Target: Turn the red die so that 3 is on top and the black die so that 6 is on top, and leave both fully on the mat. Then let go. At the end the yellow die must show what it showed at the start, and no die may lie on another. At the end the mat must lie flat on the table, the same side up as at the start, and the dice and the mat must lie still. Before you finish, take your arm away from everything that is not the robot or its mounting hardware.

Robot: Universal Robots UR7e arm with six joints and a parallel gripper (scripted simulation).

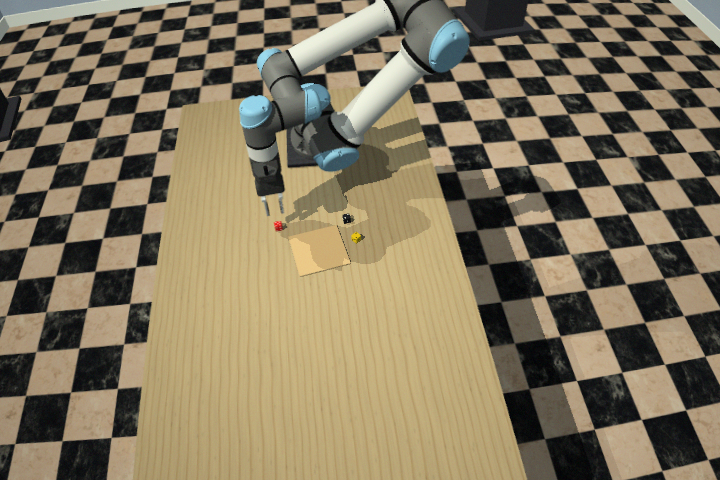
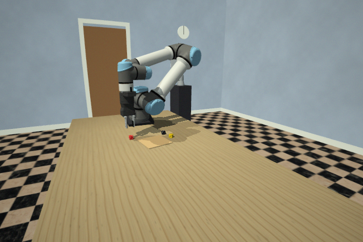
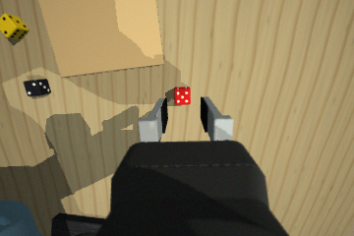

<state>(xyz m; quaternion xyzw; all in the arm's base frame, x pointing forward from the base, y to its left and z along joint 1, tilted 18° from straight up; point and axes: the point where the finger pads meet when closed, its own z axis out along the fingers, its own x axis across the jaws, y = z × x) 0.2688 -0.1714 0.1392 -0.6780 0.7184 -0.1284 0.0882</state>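
Right now the red die is 8 cm below my hand. Round my hand: black die: 3 cm ahead, 19 cm to the left, 8 cm below; yellow die: 11 cm ahead, 20 cm to the left, 8 cm below; tan mat: 11 cm ahead, 9 cm to the left, 8 cm below.
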